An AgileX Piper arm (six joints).
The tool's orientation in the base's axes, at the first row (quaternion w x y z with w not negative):
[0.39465, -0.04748, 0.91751, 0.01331]
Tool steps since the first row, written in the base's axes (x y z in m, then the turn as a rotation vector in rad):
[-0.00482, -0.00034, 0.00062, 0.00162, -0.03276, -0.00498]
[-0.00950, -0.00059, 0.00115, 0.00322, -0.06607, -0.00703]
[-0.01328, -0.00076, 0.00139, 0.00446, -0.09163, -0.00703]
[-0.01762, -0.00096, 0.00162, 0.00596, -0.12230, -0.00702]
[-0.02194, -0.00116, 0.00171, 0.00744, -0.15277, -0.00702]
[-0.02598, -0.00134, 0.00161, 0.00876, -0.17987, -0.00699]
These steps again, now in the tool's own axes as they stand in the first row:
[0.00287, 0.00012, -0.00393, 0.00501, -0.03269, 0.00257]
[0.00571, 0.00033, -0.00770, 0.00796, -0.06597, 0.00308]
[0.00813, 0.00052, -0.01060, 0.00907, -0.09153, 0.00239]
[0.01095, 0.00074, -0.01391, 0.01039, -0.12220, 0.00157]
[0.01386, 0.00097, -0.01711, 0.01171, -0.15266, 0.00075]
[0.01670, 0.00118, -0.01997, 0.01286, -0.17976, 0.00001]

